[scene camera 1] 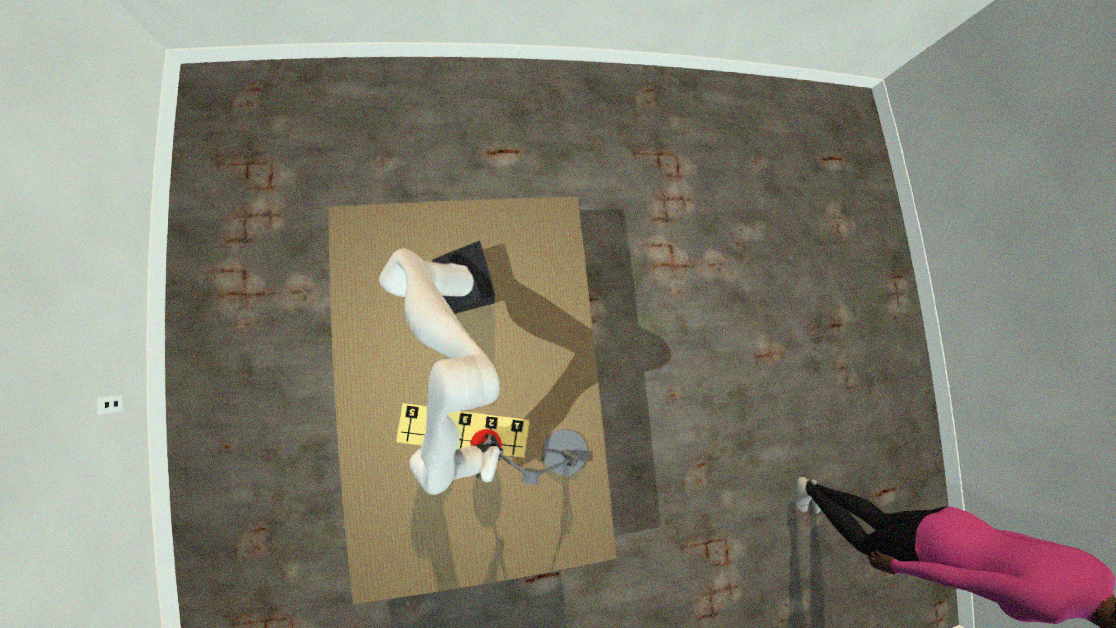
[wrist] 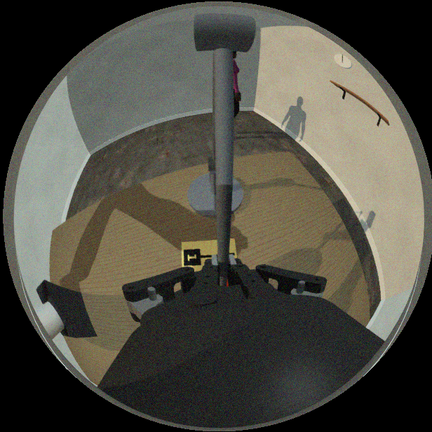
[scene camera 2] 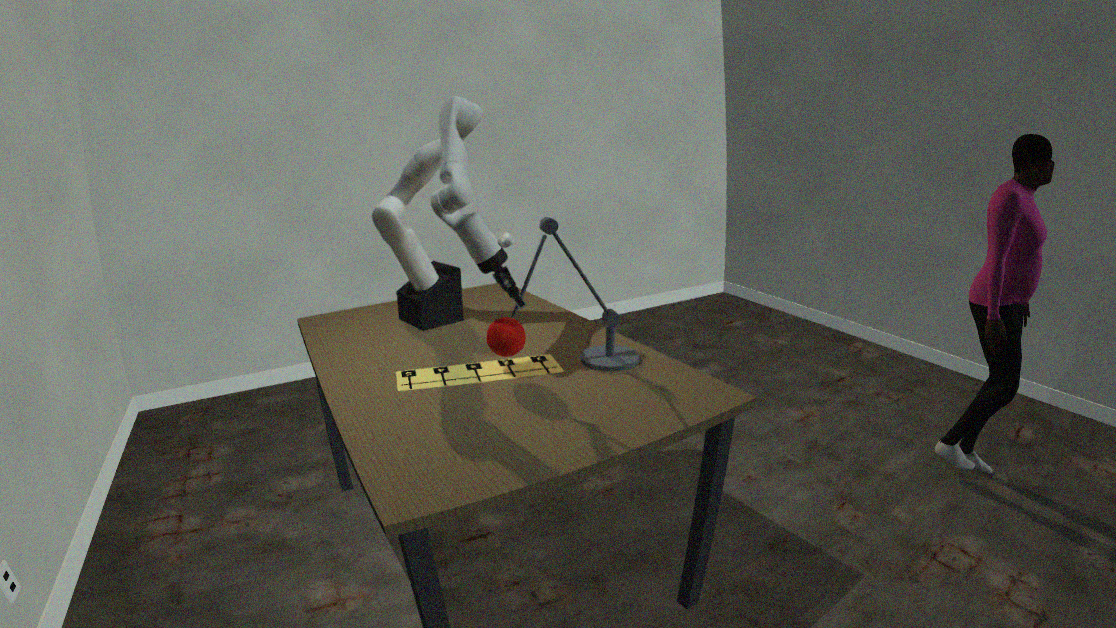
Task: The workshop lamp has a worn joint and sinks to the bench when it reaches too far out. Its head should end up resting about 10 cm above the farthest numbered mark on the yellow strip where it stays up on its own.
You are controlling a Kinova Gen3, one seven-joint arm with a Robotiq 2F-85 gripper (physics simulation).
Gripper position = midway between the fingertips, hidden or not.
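A lamp rod (scene camera 2: 505, 336) is visible, as are a round grey lamp base (wrist: 201, 194) and a yellow strip (scene camera 1: 513, 432). The gripper appears in scene camera 2 (scene camera 2: 522, 306) and in the wrist view (wrist: 221, 262).
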